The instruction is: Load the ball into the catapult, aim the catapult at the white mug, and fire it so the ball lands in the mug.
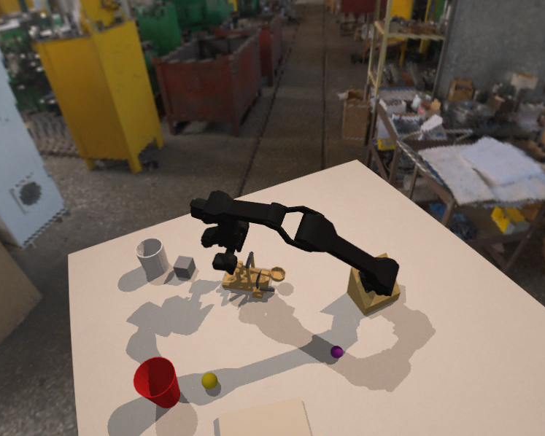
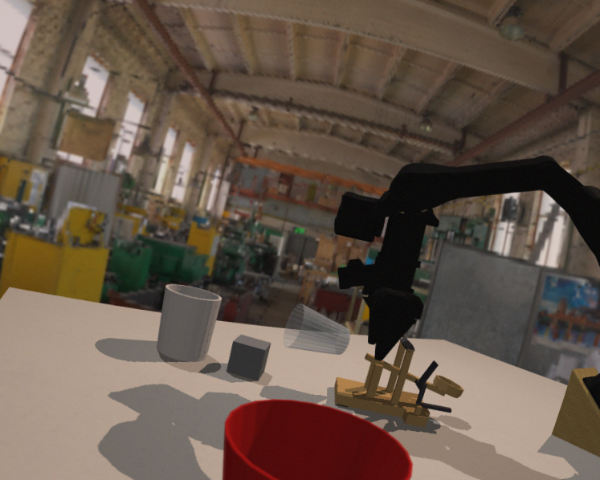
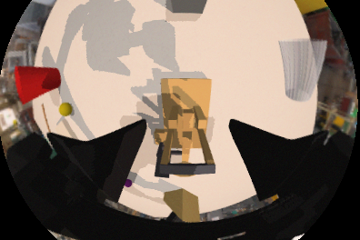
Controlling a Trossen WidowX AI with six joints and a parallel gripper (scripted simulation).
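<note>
Right now the purple ball is 15 cm behind my gripper tip, 35 cm to the left of it and 7 cm below it. Also, from my gripper tip: wooden catapult: 5 cm behind, 5 cm to the left, 3 cm below; white mug: 24 cm ahead, 17 cm to the right, 5 cm below; dark grey cube: 15 cm ahead, 11 cm to the right, 6 cm below.
</note>
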